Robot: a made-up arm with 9 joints. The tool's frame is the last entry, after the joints. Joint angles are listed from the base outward.
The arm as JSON. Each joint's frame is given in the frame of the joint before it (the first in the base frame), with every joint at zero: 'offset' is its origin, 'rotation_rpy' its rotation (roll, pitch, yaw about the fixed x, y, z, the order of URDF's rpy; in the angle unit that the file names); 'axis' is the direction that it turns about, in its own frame. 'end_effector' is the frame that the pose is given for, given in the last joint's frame.
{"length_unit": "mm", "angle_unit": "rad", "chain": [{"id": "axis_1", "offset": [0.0, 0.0, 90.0], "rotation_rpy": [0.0, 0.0, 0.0], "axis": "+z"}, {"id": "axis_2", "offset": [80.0, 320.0, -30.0], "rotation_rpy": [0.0, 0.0, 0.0], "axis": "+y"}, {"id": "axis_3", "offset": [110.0, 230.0, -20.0], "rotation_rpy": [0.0, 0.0, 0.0], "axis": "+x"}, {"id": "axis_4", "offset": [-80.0, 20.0, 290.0], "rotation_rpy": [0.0, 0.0, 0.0], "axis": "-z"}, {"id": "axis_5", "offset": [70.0, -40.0, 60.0], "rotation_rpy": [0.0, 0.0, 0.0], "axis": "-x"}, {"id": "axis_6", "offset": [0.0, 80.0, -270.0], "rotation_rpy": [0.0, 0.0, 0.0], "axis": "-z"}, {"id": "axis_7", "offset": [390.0, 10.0, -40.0], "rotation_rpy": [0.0, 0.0, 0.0], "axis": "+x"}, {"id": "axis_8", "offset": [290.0, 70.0, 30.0], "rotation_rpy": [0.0, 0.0, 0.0], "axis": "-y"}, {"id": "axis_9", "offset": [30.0, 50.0, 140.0], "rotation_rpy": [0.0, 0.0, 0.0], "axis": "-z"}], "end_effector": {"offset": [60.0, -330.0, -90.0], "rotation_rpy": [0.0, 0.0, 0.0]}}
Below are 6 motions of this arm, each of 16 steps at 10 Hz.
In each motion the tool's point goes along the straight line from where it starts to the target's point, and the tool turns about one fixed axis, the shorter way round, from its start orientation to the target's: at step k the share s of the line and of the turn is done. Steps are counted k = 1, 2, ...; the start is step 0. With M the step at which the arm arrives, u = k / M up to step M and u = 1 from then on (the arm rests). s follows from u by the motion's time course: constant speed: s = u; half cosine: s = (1 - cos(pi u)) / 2; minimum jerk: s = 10 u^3 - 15 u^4 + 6 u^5.
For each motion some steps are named. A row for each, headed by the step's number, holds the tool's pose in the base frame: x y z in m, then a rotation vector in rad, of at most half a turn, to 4 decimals.
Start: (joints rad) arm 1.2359 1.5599 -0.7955 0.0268 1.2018 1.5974 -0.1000 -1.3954 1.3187
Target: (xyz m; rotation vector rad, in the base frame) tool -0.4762 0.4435 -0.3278 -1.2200 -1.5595 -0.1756
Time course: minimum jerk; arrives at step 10
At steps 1, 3, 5, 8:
1: -0.6882 1.1546 -0.0295 -1.0617 -1.2354 -0.9244
3: -0.6552 1.0438 -0.0760 -1.0932 -1.2939 -0.8134
5: -0.5831 0.8021 -0.1773 -1.1533 -1.4115 -0.5637
8: -0.4886 0.4850 -0.3104 -1.2137 -1.5440 -0.2216

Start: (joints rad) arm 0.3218 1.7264 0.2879 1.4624 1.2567 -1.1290 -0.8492 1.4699 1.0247
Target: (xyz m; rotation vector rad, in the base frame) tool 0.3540 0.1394 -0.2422 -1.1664 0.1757 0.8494
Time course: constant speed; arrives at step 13
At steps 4, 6, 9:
4: -0.1370 0.0651 0.0973 -0.7555 1.0314 0.4715
6: -0.0279 0.0816 0.0219 -0.8594 0.8516 0.5639
9: 0.1358 0.1064 -0.0913 -1.0020 0.5705 0.6937

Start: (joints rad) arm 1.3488 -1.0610 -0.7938 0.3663 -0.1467 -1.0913 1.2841 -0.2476 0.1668
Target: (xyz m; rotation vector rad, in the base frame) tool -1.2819 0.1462 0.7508 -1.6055 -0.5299 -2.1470
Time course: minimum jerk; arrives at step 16
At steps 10, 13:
10: -1.1117 0.3715 0.6886 1.5181 0.4498 2.6536
13: -1.2517 0.1861 0.7398 -1.6062 -0.5216 -2.2510

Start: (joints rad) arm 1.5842 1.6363 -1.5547 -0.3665 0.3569 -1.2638 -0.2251 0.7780 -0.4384
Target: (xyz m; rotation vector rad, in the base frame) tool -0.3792 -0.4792 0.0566 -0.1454 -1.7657 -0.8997
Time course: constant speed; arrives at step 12
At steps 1, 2, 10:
1: -0.5465 -0.7541 -0.0255 0.1932 -1.4786 -1.0518
2: -0.5313 -0.7291 -0.0180 0.1632 -1.5061 -1.0396
10: -0.4096 -0.5292 0.0417 -0.0824 -1.7162 -0.9303

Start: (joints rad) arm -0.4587 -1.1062 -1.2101 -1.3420 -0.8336 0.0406 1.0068 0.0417 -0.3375
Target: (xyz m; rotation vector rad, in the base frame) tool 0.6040 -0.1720 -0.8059 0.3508 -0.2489 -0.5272
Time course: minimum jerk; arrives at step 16
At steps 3, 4, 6, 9, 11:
3: 1.2070 0.3519 -0.3291 0.4407 0.0241 0.1184
4: 1.1723 0.3217 -0.3566 0.4365 0.0083 0.0811
6: 1.0634 0.2272 -0.4426 0.4225 -0.0412 -0.0356
9: 0.8474 0.0395 -0.6134 0.3913 -0.1391 -0.2670
11: 0.7181 -0.0729 -0.7157 0.3705 -0.1975 -0.4053

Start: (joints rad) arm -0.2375 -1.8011 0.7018 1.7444 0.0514 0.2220 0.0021 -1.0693 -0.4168
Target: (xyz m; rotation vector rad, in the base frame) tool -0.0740 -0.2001 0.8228 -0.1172 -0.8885 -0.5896
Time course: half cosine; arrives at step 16
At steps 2, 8, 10, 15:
2: 0.6908 -0.1516 -0.1782 1.7469 -0.4179 0.2413
8: 0.3235 -0.1749 0.3025 0.8842 -0.7196 -0.1958
10: 0.1714 -0.1845 0.5016 0.5080 -0.8030 -0.3562
15: -0.0664 -0.1996 0.8128 -0.0974 -0.8868 -0.5828

